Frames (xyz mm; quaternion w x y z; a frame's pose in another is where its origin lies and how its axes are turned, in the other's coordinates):
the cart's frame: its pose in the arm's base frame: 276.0 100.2 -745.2 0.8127 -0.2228 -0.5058 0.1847
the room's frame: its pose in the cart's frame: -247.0 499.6 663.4 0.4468 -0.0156 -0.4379 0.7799
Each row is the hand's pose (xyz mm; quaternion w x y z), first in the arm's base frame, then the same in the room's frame.
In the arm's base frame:
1: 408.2 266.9 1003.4 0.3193 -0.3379 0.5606 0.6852
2: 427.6 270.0 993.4 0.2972 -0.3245 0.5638 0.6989
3: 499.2 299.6 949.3 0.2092 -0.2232 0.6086 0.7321
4: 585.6 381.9 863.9 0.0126 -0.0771 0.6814 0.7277
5: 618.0 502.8 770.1 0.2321 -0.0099 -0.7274 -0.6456
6: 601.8 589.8 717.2 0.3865 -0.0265 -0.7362 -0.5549
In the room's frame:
1: -1983.1 -810.5 145.3 0.4639 0.8715 0.1085 0.1162
2: -1987.5 -799.0 127.0 0.4681 0.8702 0.0828 0.1298
3: -1992.6 -763.9 45.2 0.4338 0.8819 -0.0495 0.1780
4: -1960.6 -731.1 -94.2 0.3393 0.8542 -0.2466 0.3074
5: -1875.2 -737.9 -225.1 0.2186 0.7528 -0.3826 0.4890
6: -1798.7 -766.5 -287.9 0.1357 0.6567 -0.4209 0.6109

